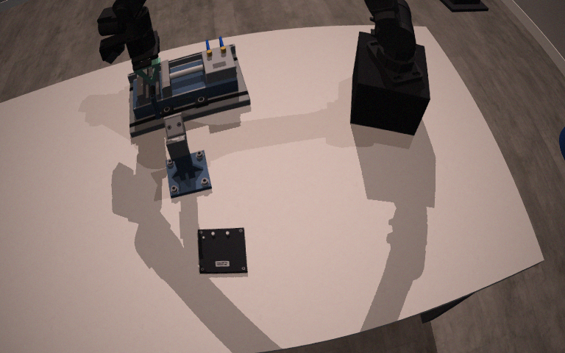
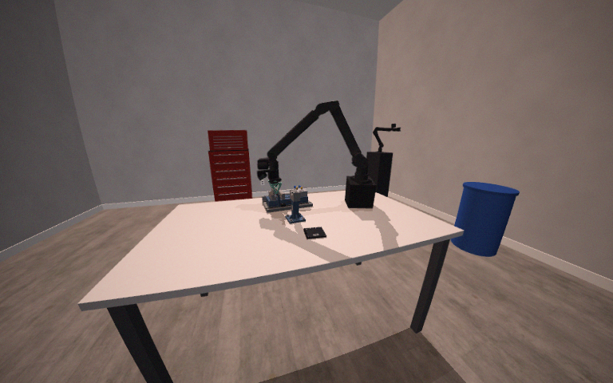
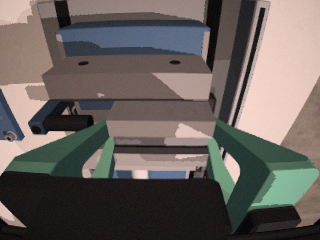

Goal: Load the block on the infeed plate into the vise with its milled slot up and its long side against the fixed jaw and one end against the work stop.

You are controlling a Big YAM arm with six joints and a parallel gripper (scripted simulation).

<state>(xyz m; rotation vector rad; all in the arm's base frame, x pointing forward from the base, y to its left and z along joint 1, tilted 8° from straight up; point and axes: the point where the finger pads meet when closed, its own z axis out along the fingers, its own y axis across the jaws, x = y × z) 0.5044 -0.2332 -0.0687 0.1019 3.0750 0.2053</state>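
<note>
The part is 1 cm above my hand. Also, from my hand: fixed jaw (3 cm ahead, 2 cm to the left, 2 cm below); then moving jaw (3 cm behind, 2 cm to the left, 2 cm below); then dark short rod (7 cm to the left, 1 cm below).
</note>
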